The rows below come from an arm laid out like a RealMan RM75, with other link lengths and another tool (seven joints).
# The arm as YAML. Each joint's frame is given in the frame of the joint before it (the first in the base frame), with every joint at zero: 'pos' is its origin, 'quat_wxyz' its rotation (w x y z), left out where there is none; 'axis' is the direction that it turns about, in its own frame. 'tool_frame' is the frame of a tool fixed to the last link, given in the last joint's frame.
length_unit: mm
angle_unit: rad
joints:
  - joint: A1
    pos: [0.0, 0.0, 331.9]
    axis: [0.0, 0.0, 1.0]
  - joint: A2
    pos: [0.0, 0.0, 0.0]
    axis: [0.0, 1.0, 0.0]
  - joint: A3
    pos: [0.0, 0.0, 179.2]
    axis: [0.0, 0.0, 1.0]
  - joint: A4
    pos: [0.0, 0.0, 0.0]
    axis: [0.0, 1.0, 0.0]
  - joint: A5
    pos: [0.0, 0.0, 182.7]
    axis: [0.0, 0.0, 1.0]
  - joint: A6
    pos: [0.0, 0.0, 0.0]
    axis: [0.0, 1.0, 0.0]
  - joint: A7
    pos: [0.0, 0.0, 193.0]
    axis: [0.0, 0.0, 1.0]
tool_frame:
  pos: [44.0, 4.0, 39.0]
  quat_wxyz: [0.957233, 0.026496, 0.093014, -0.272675]
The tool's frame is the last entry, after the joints.
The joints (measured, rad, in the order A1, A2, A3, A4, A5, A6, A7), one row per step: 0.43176, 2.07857, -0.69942, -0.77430, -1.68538, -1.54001, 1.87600; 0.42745, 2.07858, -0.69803, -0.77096, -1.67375, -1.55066, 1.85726; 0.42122, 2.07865, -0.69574, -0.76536, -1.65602, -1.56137, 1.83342; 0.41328, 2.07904, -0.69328, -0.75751, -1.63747, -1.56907, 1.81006; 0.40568, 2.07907, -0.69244, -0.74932, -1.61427, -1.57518, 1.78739; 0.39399, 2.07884, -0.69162, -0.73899, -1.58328, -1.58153, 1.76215; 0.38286, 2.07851, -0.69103, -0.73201, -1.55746, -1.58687, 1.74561; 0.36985, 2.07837, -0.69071, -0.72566, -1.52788, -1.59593, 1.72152; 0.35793, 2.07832, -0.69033, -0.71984, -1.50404, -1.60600, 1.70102; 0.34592, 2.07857, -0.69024, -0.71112, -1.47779, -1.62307, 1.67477; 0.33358, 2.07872, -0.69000, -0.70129, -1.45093, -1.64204, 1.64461; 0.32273, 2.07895, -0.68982, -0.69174, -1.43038, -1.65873, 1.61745; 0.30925, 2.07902, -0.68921, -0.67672, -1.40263, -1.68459, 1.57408; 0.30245, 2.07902, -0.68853, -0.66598, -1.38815, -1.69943, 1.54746; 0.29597, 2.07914, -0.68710, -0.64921, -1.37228, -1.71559, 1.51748
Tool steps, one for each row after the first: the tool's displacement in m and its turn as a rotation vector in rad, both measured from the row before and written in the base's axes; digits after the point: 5 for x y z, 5 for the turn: -0.00103, -0.00112, 0.00114, 0.01016, 0.00467, 0.01461; -0.00103, -0.00075, 0.00191, 0.01650, 0.00816, 0.01485; -0.00014, -0.00055, 0.00181, 0.01771, 0.00948, 0.00898; -0.00065, 0.00008, 0.00240, 0.02045, 0.01187, 0.00835; -0.00014, 0.00018, 0.00354, 0.02653, 0.01688, 0.00498; 0.00024, -0.00001, 0.00337, 0.02111, 0.01508, 0.00068; 0.00008, -0.00034, 0.00405, 0.02728, 0.01374, 0.00636; 0.00027, -0.00097, 0.00326, 0.02187, 0.01133, 0.00572; -0.00069, -0.00206, 0.00320, 0.02324, 0.01320, 0.01281; -0.00062, -0.00227, 0.00337, 0.02624, 0.01197, 0.01476; -0.00009, -0.00230, 0.00239, 0.02179, 0.00832, 0.01203; -0.00047, -0.00331, 0.00329, 0.03365, 0.00882, 0.02106; -0.00015, -0.00190, 0.00154, 0.01950, 0.00425, 0.01178; -0.00005, -0.00209, 0.00129, 0.02070, 0.00750, 0.01046
